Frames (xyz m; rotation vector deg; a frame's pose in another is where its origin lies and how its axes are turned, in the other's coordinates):
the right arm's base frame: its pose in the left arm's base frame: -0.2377 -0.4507 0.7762 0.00 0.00 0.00
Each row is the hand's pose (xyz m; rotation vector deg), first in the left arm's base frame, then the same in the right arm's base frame.
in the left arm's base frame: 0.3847 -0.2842 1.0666 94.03 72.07 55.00
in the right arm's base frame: 0.6224 0.1665 0.2904 94.03 72.07 55.00
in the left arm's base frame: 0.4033 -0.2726 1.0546 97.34 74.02 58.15
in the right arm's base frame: 0.6410 0.1781 0.2784 97.34 74.02 58.15
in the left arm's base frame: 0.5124 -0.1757 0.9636 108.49 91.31 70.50
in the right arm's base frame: 0.7501 0.2750 0.1874 108.49 91.31 70.50
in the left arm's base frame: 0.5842 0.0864 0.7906 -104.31 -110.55 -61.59
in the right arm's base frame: 0.8219 0.5371 0.0144 -104.31 -110.55 -61.59
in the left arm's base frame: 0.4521 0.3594 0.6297 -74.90 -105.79 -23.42
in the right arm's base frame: 0.6898 0.8101 -0.1465 -74.90 -105.79 -23.42
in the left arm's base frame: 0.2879 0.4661 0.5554 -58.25 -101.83 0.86
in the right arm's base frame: 0.5256 0.9168 -0.2208 -58.25 -101.83 0.86
